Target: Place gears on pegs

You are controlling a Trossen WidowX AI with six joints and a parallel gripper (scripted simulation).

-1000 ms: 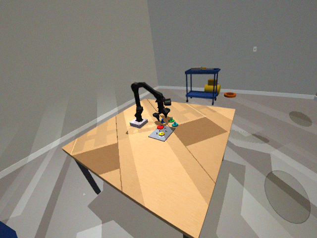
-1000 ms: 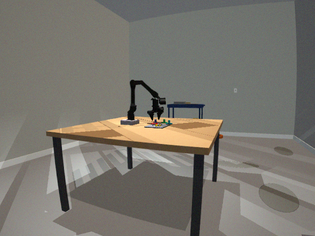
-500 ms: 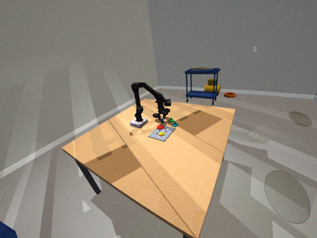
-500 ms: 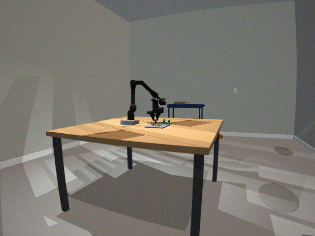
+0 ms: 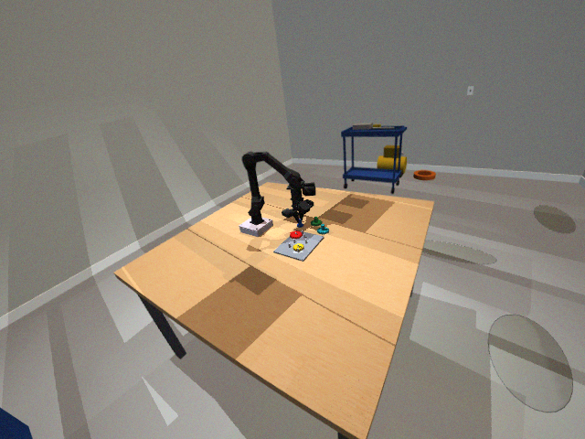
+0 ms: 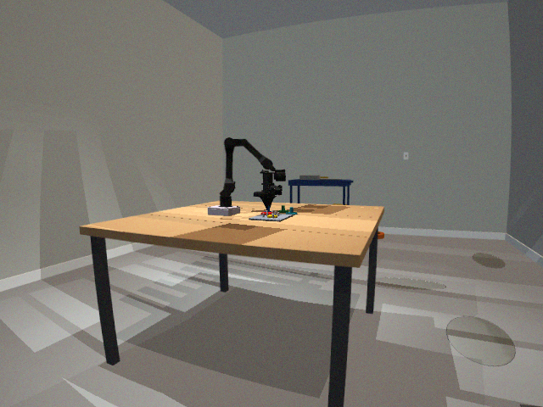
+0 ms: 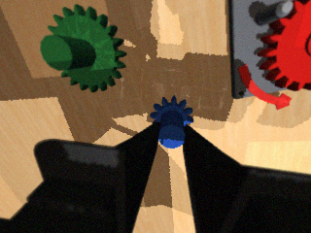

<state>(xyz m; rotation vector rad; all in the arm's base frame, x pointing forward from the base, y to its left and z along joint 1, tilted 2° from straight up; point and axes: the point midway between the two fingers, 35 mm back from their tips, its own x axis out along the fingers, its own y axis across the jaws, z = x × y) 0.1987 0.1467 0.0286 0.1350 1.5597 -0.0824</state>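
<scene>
My gripper tip is now 60 mm short of the red gear, 100 mm to the left of it and 10 mm above it. Also, from my gripper tip: red arrow: 30 mm ahead, 70 mm to the right, 20 mm below; blue gear: 10 mm below; green gear: 60 mm ahead, 70 mm to the left, 10 mm below.
</scene>
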